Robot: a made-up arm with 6 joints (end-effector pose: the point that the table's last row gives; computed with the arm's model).
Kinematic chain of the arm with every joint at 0, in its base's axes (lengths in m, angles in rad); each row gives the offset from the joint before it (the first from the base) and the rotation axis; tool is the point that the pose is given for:
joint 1: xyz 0 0 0.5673 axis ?
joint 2: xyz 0 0 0 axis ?
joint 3: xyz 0 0 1.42 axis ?
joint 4: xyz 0 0 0 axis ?
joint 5: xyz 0.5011 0 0 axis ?
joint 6: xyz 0 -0.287 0 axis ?
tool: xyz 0 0 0
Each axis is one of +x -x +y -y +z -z.
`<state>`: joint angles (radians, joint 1 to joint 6).
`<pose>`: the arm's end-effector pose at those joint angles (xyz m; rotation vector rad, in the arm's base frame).
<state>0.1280 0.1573 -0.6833 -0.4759 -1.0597 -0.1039</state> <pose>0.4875 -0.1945 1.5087 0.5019 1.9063 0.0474</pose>
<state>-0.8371 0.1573 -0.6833 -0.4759 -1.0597 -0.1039</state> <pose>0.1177 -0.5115 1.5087 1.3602 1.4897 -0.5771</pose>
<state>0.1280 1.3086 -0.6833 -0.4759 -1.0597 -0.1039</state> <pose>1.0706 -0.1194 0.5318 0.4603 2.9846 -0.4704</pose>
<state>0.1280 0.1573 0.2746 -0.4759 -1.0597 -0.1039</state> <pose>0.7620 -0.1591 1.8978 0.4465 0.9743 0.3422</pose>
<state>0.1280 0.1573 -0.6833 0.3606 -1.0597 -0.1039</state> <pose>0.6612 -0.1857 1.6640 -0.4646 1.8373 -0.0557</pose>
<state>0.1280 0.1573 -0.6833 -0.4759 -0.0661 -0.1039</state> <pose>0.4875 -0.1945 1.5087 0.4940 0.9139 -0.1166</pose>
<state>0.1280 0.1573 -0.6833 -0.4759 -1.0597 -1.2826</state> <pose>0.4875 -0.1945 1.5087 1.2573 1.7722 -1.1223</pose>
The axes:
joint 1: +z
joint 2: +y
joint 3: -y
joint 4: -x
joint 5: -y
joint 6: -x

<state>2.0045 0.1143 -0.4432 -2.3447 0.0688 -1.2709</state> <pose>-0.3831 0.3500 1.5387 1.6884 2.1387 -0.9813</pose>
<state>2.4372 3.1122 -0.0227 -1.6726 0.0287 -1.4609</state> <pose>0.3326 -0.3209 -0.5699 -0.0064 0.0063 -0.6758</pose>
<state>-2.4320 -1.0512 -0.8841 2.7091 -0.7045 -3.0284</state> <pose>0.7452 0.2965 1.4743 -0.9013 -0.7915 -2.3800</pose>
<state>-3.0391 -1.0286 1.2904 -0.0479 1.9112 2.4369</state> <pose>1.5097 0.4435 1.6767 0.5860 1.0879 -0.2468</pose>
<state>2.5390 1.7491 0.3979 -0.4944 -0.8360 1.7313</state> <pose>-0.9886 0.9867 -0.2033 1.5675 -0.0058 -1.5595</pose>
